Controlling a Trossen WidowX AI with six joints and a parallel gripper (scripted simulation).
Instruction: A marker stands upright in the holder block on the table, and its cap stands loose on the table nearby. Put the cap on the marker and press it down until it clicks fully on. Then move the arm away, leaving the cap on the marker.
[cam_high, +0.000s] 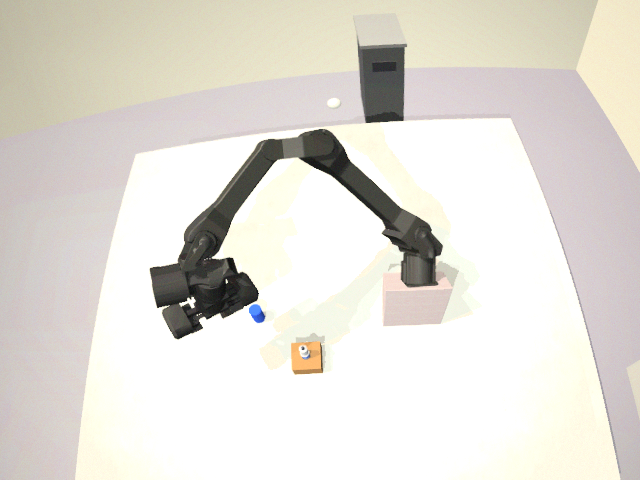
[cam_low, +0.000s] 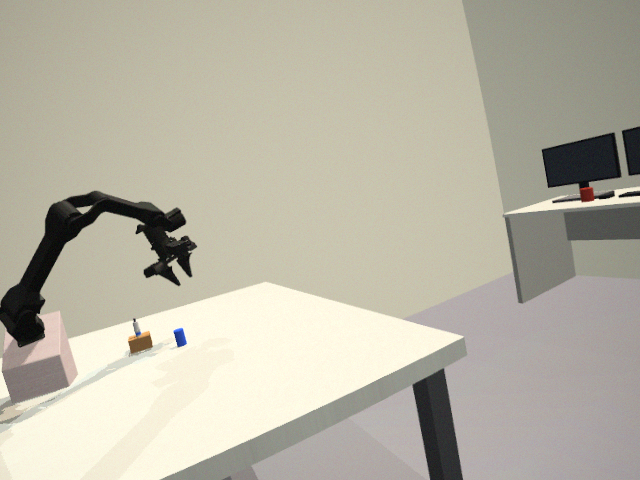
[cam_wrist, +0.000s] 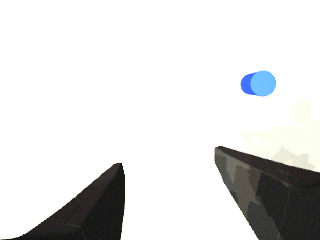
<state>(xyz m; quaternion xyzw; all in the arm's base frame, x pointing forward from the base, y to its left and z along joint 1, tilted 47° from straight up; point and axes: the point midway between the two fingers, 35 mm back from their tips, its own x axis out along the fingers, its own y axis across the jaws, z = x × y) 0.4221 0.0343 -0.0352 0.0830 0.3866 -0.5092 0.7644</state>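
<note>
Now: gripper tip 150 mm above the blue cap, 80 mm to the left of it and 60 mm past it. From my gripper tip the other things lie so: holder block 180 mm behind, 150 mm below, 40 mm to the left.
</note>
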